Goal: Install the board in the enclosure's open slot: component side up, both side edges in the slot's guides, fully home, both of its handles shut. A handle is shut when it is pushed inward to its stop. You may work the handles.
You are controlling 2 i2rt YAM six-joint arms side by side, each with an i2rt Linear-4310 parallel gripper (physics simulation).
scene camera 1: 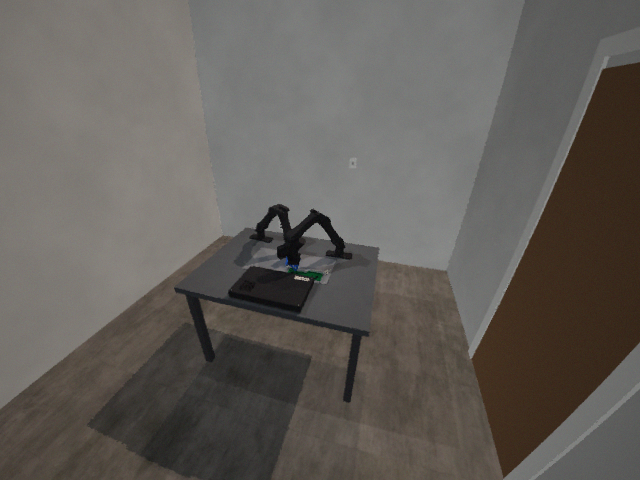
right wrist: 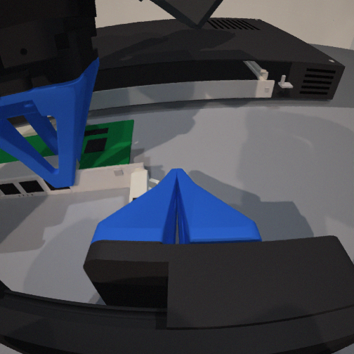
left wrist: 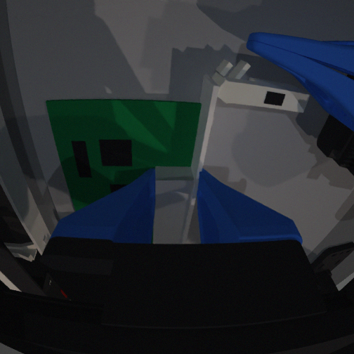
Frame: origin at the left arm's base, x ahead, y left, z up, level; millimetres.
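Where they show: left gripper, fingertip midpoint: (scene camera 1: 296,269); right gripper, fingertip midpoint: (scene camera 1: 286,264); left arm's base, link origin: (scene camera 1: 339,255); right arm's base, link origin: (scene camera 1: 261,238).
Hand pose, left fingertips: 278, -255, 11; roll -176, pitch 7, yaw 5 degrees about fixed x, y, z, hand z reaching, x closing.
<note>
Each offset is from my left fingertips to the top centre of the thing, as dx, dy, dz. "pt": to the spot under its first point. Level surfaces: height alone.
The green board @[pt +36, +125, -2] (scene camera 1: 312,275) (left wrist: 140,115) (right wrist: 117,135) lies flat, component side up, outside the black enclosure @[+227, -71, +39] (scene camera 1: 273,289) (right wrist: 250,45). Its pale front plate (right wrist: 97,177) faces away from the enclosure. One handle (left wrist: 250,95) (right wrist: 139,185) stands swung outward from the plate's end; the other is hidden. My left gripper (scene camera 1: 292,268) (left wrist: 175,176) is closed about the pale connector block and front plate, with its fingers apart by about their width. My right gripper (left wrist: 249,40) (right wrist: 176,177) is shut and empty, near the visible handle. The enclosure's dark opening (right wrist: 190,70) shows above a silver strip.
The enclosure stands near the table's front edge in the scene view. A pale guide (right wrist: 257,70) and a small white peg (right wrist: 285,85) show at the opening's right end. The left arm reaches over the board close to the right gripper. The grey table @[dz -11] (scene camera 1: 341,304) supports everything.
</note>
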